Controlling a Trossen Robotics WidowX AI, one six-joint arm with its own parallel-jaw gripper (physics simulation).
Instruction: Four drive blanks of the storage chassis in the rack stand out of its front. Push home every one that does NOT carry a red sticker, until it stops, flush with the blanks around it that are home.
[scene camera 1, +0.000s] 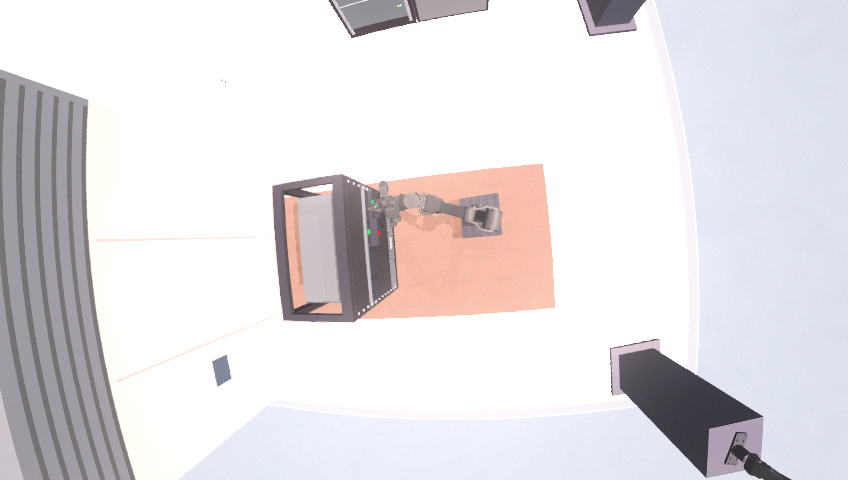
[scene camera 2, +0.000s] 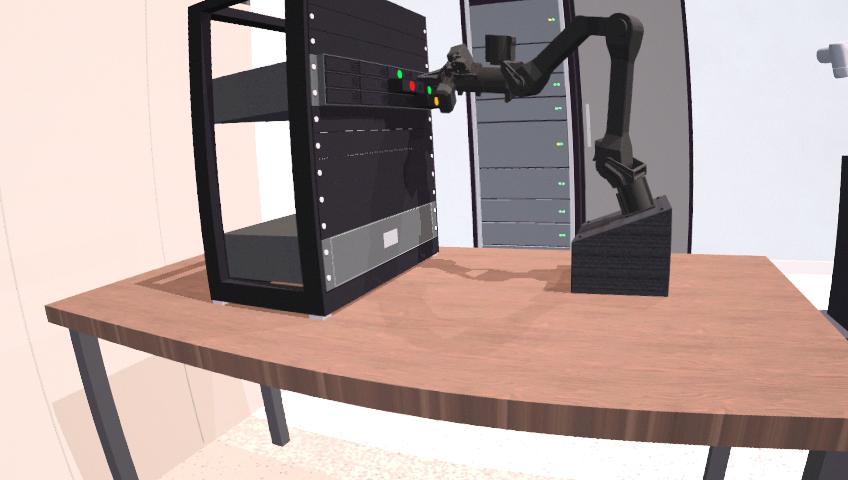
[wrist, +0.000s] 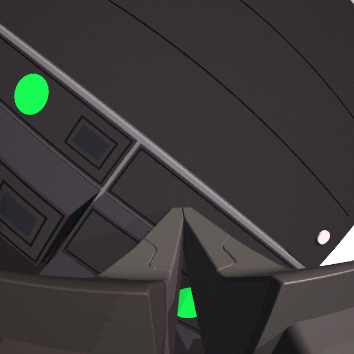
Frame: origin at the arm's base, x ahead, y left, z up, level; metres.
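Where they show: gripper, fingertip midpoint: (scene camera 1: 367, 208) (scene camera 2: 417, 78) (wrist: 180, 216); arm's base at its link origin: (scene camera 2: 640, 210).
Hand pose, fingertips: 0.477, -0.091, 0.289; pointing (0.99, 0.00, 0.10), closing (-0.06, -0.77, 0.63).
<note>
Things, the pixels of their top centre, and the offset from my fingertips, as dx, dy, dz. Level surfaces: height alone.
- red-stickered blank at its top centre: (wrist: 46, 122) (scene camera 2: 387, 82) (scene camera 1: 363, 232) +0.037, +0.088, -0.014
- wooden table at its surface level: dz -0.432
- grey panel at its top centre: (scene camera 2: 386, 216) (scene camera 1: 387, 243) +0.033, +0.143, -0.294
The rack (scene camera 1: 278, 249) (scene camera 2: 299, 178) holds the storage chassis (scene camera 2: 321, 83). In its third column the top blank with a green sticker (scene camera 1: 368, 231) (scene camera 2: 399, 74) (wrist: 31, 94) stands out, and the red-stickered blank (scene camera 1: 379, 233) (scene camera 2: 411, 85) (wrist: 20, 212) below stands out further. In the right column are another green-stickered blank (scene camera 1: 372, 202) (scene camera 2: 429, 90) (wrist: 187, 304) and, below it, a yellow-stickered blank (scene camera 2: 436, 101) that stands out further. My gripper (scene camera 1: 370, 208) (scene camera 2: 420, 76) (wrist: 180, 216) is shut and empty, its tips at the right column. The fingers partly hide the green-stickered blank there; contact is unclear.
The rack stands on the wooden table (scene camera 1: 476, 279) (scene camera 2: 476, 356). A grey panel (scene camera 2: 357, 252) sits low in the rack. The arm's dark base (scene camera 1: 467, 228) (scene camera 2: 618, 264) stands to the rack's right in scene camera 2. A server cabinet (scene camera 2: 517, 127) stands behind the table.
</note>
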